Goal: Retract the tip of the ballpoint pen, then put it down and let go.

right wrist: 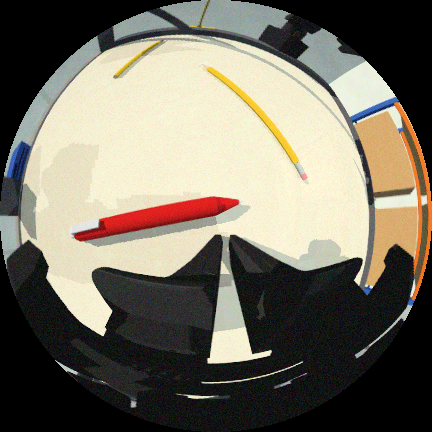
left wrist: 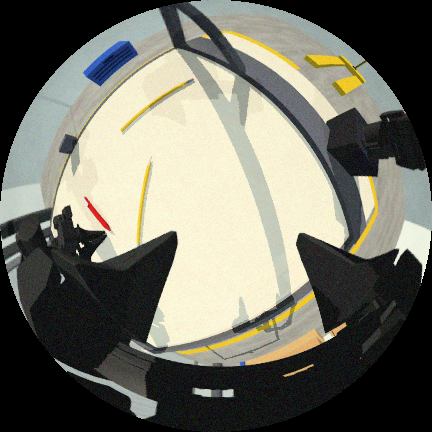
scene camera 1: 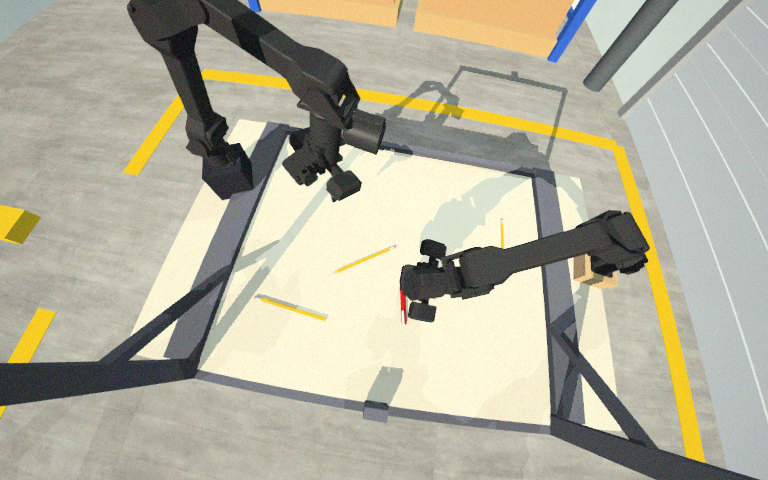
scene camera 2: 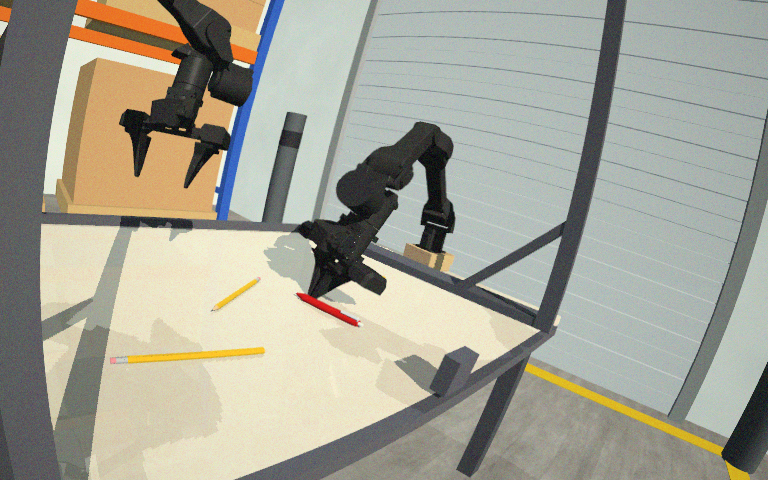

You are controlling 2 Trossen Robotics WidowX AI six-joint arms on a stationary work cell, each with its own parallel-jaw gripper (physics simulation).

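Places are measured from the left arm's base along level axes (x back, y right, z up), in centimetres.
Pixels of known places: left gripper, between the fingertips: (left wrist: 240, 238) (scene camera 1: 323, 187) (scene camera 2: 160, 182); right gripper, between the fingertips: (right wrist: 224, 240) (left wrist: 105, 233) (scene camera 2: 311, 296); left arm's base, origin of its link: (left wrist: 368, 140) (scene camera 1: 221, 159); right arm's base, origin of its link: (scene camera 1: 601, 264) (scene camera 2: 430, 249).
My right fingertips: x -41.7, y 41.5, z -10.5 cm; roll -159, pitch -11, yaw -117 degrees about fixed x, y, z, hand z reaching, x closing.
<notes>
For each thing: its middle in the pictures, then the offset to it from my right fingertips. Level surfaces: height alone.
- red ballpoint pen, middle of its body: (right wrist: 140, 218) (scene camera 2: 326, 307) (scene camera 1: 402, 299) (left wrist: 94, 212) dx +3.7, dy +4.4, dz +0.6 cm
- pale table, height of its surface: dz -0.2 cm
- yellow pencil, middle of its body: (right wrist: 250, 102) (scene camera 2: 237, 293) (left wrist: 140, 206) (scene camera 1: 364, 259) dx +10.6, dy -8.4, dz +0.2 cm
- third pencil, middle of its body: (scene camera 1: 502, 247) dx -29.0, dy -2.2, dz +0.2 cm
- dark block, middle of its body: (scene camera 2: 454, 371) (scene camera 1: 375, 410) (left wrist: 67, 143) dx +16.8, dy +26.0, dz +2.9 cm
The red ballpoint pen (scene camera 1: 403, 308) (scene camera 2: 328, 309) (left wrist: 98, 215) (right wrist: 165, 216) lies on the pale table (scene camera 1: 317, 350). In the right wrist view its cone end is at the right and its white clip at the left, facing sideways. Whether the fine tip stands out is too small to tell surely; scene camera 2 shows a small grey point there. My right gripper (scene camera 2: 312, 294) (right wrist: 224, 240) is shut with a narrow empty gap, its fingertips low beside the pen near the cone end, not around it. My left gripper (scene camera 2: 161, 181) (left wrist: 240, 238) is open and empty, high above the table's far side.
One yellow pencil (scene camera 1: 365, 259) (scene camera 2: 235, 294) (left wrist: 143, 200) (right wrist: 255, 107) lies left of the pen in scene camera 1. Another pencil (scene camera 1: 291, 308) (scene camera 2: 196, 355) lies farther left. A third pencil (scene camera 1: 501, 233) is partly hidden by the right arm. A dark block (scene camera 1: 376, 411) (scene camera 2: 454, 370) stands on the frame's edge.
</notes>
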